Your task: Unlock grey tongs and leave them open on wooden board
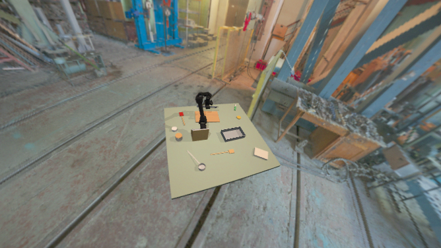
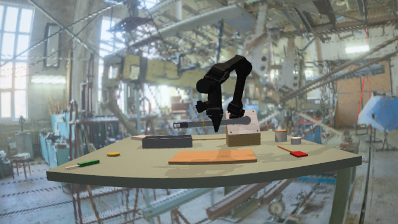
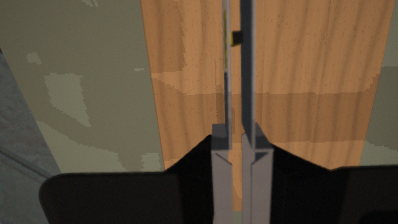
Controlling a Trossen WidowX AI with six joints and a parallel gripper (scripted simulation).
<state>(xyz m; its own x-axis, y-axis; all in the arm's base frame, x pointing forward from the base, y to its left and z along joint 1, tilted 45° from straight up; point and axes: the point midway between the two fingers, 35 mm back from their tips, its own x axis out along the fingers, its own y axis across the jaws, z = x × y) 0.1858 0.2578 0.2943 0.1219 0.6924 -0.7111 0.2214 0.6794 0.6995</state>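
The wooden board lies 5 cm to the right of my gripper tip and 12 cm below it. Round my gripper tip: roasting tin (22 cm ahead, 49 cm to the right, 9 cm below); then black lock piece (5 cm ahead, 1 cm to the right, 4 cm above); then red spatula (36 cm behind, 3 cm to the left, 12 cm below).
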